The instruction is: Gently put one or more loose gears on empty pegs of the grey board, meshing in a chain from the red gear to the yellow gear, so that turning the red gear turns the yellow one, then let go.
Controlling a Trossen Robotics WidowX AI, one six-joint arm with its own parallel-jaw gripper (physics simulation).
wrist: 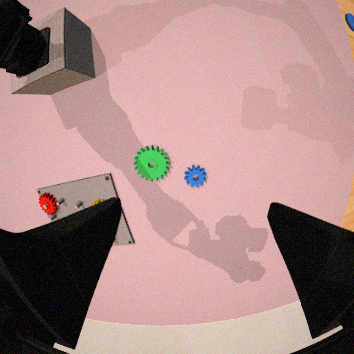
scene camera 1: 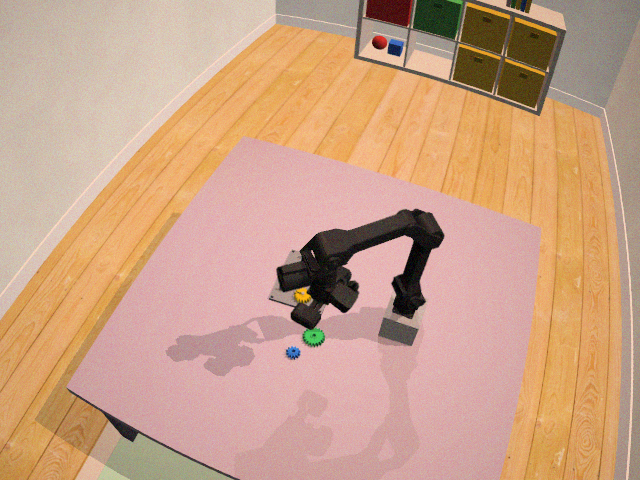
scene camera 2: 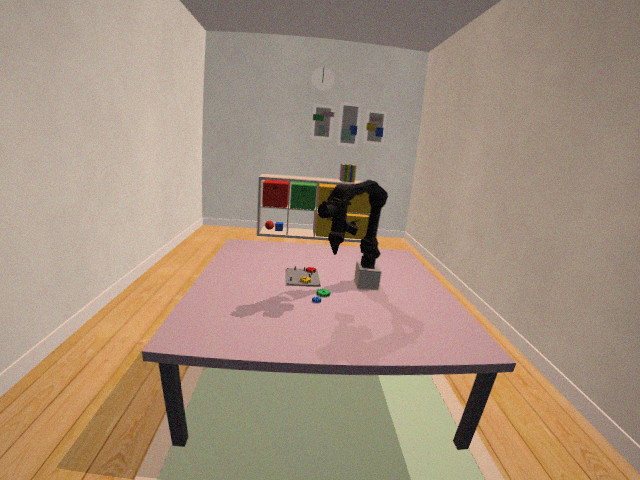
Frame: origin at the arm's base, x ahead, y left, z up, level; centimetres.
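Where they show: gripper, fingertip midpoint: [wrist: 198,208] [scene camera 1: 319,314] [scene camera 2: 335,251]; arm's base at its link origin: [wrist: 32,51] [scene camera 1: 405,306] [scene camera 2: 367,265].
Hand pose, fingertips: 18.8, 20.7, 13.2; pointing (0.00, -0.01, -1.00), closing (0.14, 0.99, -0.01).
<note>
Things, the pixels of their top centre, and the offset from my fingertips, as dx, dy, dz. Level surfaces: height alone.
- grey board at its top centre: [wrist: 76,222] [scene camera 1: 306,276] [scene camera 2: 303,272] +13.7, -24.5, -20.7
- red gear at its top centre: [wrist: 45,205] [scene camera 2: 311,268] +9.6, -32.3, -21.3
- yellow gear at its top centre: [scene camera 1: 303,293] [scene camera 2: 305,278] +12.0, -18.1, -21.2
- green gear at its top centre: [wrist: 150,164] [scene camera 1: 313,335] [scene camera 2: 323,291] +3.3, -6.3, -22.1
- smaller blue gear at its top centre: [wrist: 195,177] [scene camera 1: 293,351] [scene camera 2: 316,297] +6.4, +1.3, -22.1
- pink table at its surface level: dz -23.7
The grey board [scene camera 1: 280,295] [scene camera 2: 298,274] [wrist: 92,184] lies on the table, partly hidden by the arm in scene camera 1 and by a finger in the wrist view. The red gear [scene camera 2: 310,269] [wrist: 48,204] and yellow gear [scene camera 1: 302,295] [scene camera 2: 306,280] [wrist: 98,202] sit on it, apart, with bare pegs around them. The green gear [scene camera 1: 307,337] [scene camera 2: 323,292] [wrist: 161,161] and smaller blue gear [scene camera 1: 293,355] [scene camera 2: 316,299] [wrist: 201,176] lie loose on the table, side by side with a gap. My gripper [scene camera 2: 334,249] [wrist: 198,208] is open and empty, high above the table.
The arm's grey base block [scene camera 1: 398,330] [scene camera 2: 367,277] [wrist: 79,47] stands to the right of the board in the scene views. Arm shadows fall across the pink table [scene camera 1: 206,232] [scene camera 2: 248,330]. A shelf unit [scene camera 1: 357,38] [scene camera 2: 258,206] stands against the far wall.
</note>
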